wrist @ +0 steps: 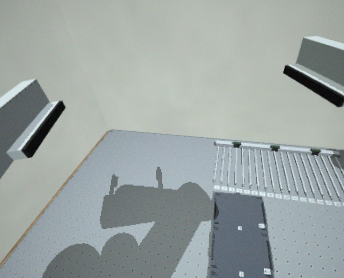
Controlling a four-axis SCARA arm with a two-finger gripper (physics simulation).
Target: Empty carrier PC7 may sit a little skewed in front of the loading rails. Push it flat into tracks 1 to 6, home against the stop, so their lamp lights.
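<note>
A long dark blue-grey carrier with small white marks lies on the perforated deck at the lower right of the wrist view. Its far end is close to the row of small white number tags at the front of the loading rails, toward their left side. Its near end runs out of the frame, and no name on it can be read. A pale stop bar with three small dark lamps runs along the far end of the rails; none looks lit. My gripper is open, its fingers wide apart, empty and high above the deck.
The pale grey perforated deck has a brown left edge. The arm's dark shadow falls on the deck left of the carrier and touches its left edge. A plain beige surface shows beyond the deck.
</note>
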